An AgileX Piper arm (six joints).
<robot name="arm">
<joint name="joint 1" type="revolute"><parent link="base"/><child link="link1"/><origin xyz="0 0 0.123"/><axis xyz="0 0 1"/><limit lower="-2.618" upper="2.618"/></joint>
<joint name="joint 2" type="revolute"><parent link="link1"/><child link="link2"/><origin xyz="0 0 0" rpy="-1.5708 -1.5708 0"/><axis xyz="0 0 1"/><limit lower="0" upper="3.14"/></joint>
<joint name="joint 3" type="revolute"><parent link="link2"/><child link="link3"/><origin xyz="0.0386 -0.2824 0" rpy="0 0 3.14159"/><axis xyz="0 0 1"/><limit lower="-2.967" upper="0"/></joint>
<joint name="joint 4" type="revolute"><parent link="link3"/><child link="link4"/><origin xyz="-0.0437 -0.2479 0" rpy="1.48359 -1.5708 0"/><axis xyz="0 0 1"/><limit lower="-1.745" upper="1.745"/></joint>
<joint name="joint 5" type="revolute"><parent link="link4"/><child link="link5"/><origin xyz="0 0 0" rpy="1.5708 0 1.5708"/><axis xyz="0 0 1"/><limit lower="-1.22" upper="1.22"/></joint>
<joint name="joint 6" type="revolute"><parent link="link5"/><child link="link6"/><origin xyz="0 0.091 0" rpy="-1.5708 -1.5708 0"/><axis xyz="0 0 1"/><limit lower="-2.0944" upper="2.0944"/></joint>
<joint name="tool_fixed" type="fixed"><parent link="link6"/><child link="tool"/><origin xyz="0 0 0" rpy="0 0 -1.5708"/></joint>
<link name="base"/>
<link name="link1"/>
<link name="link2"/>
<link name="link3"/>
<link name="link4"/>
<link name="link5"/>
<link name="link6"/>
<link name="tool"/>
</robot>
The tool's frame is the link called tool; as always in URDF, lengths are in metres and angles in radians.
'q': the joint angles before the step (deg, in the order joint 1, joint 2, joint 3, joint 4, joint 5, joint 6). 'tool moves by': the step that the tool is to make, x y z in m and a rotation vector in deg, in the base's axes. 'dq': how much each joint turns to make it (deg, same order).
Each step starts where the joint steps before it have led.
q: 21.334 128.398 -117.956 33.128 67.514 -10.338
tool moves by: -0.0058 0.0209 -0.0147 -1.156 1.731 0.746
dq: 2.698 1.797 -0.234 -0.997 -0.665 2.094
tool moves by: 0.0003 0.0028 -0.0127 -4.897 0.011 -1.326
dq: 1.109 1.044 0.023 -5.434 -0.617 3.370
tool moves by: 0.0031 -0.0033 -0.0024 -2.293 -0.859 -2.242
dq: 0.015 0.099 0.000 -3.169 -1.007 2.607
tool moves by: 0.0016 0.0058 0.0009 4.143 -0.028 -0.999
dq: -0.009 0.281 0.001 4.083 -2.054 -0.552
